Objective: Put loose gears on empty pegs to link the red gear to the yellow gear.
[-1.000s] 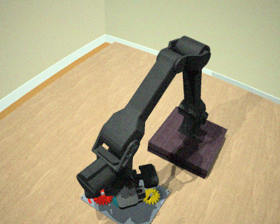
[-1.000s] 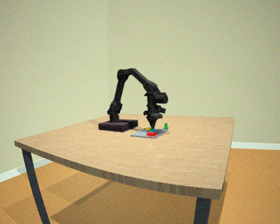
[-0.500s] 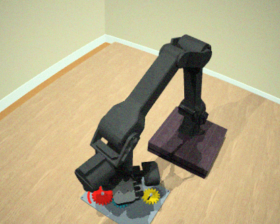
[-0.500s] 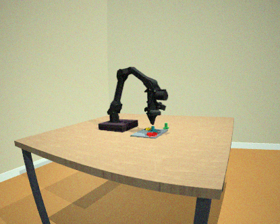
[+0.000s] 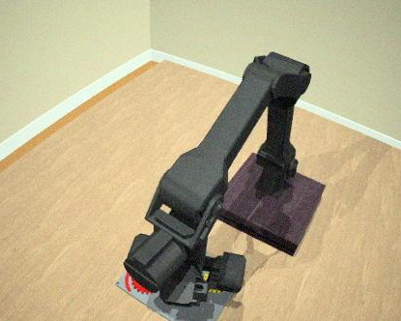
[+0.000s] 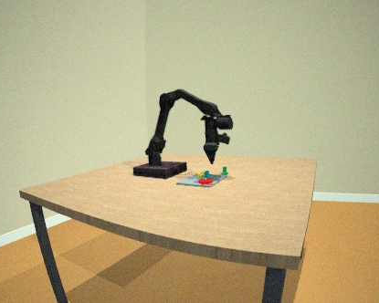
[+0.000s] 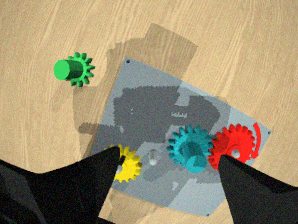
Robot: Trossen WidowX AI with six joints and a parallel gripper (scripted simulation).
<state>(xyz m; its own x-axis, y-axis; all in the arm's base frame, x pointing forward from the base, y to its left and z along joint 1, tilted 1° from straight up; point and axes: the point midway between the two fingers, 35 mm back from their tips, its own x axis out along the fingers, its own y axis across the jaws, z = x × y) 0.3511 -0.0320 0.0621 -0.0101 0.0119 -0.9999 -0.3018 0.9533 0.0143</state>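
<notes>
Now: gripper tip 20 mm short of the green gear, 120 mm to the right of it and 70 mm above it. From my gripper tip the other things lie so: yellow gear: 70 mm behind, 30 mm to the left, 60 mm below; then teal gear: 20 mm behind, 40 mm to the right, 60 mm below; then red gear: 90 mm to the right, 70 mm below.
</notes>
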